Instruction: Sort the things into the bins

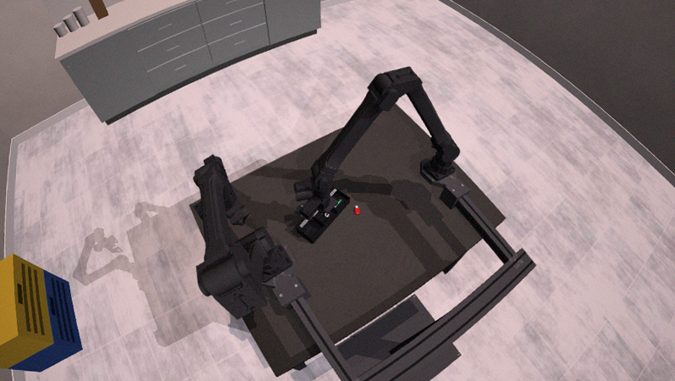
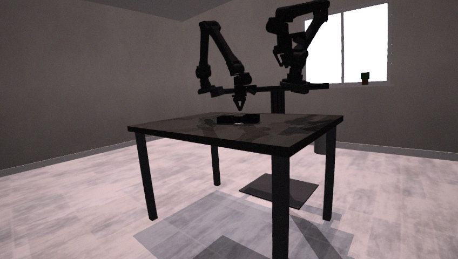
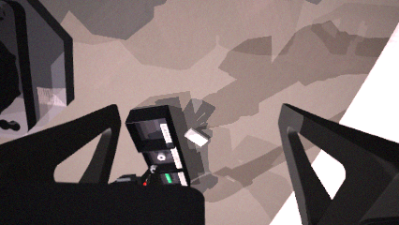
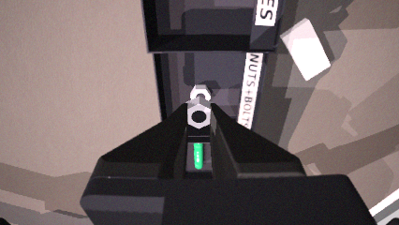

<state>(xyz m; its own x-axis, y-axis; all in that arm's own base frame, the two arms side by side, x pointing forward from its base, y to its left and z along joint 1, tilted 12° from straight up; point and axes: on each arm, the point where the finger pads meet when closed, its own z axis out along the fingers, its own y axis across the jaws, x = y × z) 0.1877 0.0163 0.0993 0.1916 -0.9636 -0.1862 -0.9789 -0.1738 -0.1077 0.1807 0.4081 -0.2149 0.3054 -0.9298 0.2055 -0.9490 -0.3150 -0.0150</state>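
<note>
Right now the black labelled bin is 1 cm ahead of my right hand, 1 cm to the right of it and 6 cm below it. Also, from my right hand: red usb stick (3 cm behind, 15 cm to the right, 8 cm below); green battery (3 cm ahead, 9 cm to the right, 7 cm below); white card (8 cm ahead, 5 cm to the left, 8 cm below).
</note>
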